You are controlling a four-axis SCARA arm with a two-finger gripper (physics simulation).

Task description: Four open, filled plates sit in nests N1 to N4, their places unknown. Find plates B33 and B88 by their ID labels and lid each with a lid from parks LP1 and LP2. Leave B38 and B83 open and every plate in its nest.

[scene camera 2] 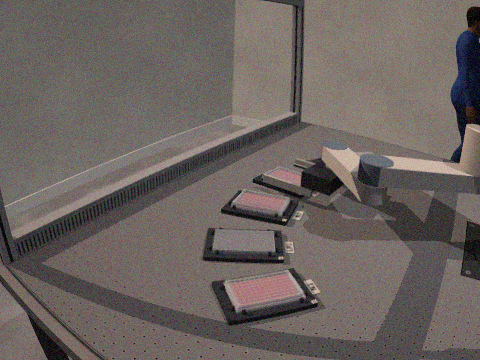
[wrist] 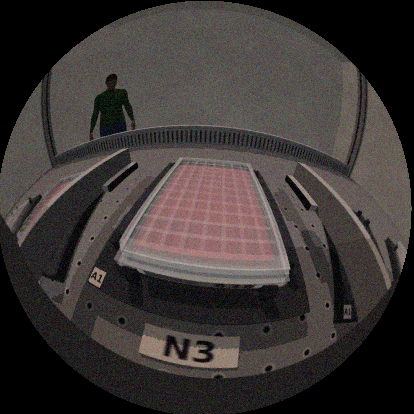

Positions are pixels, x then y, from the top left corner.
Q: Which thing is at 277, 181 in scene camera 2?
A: My gripper.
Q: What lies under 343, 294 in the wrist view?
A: A park LP2.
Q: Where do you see an N3 sign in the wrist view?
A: At 178, 347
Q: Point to a nest N3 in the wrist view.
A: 211, 305
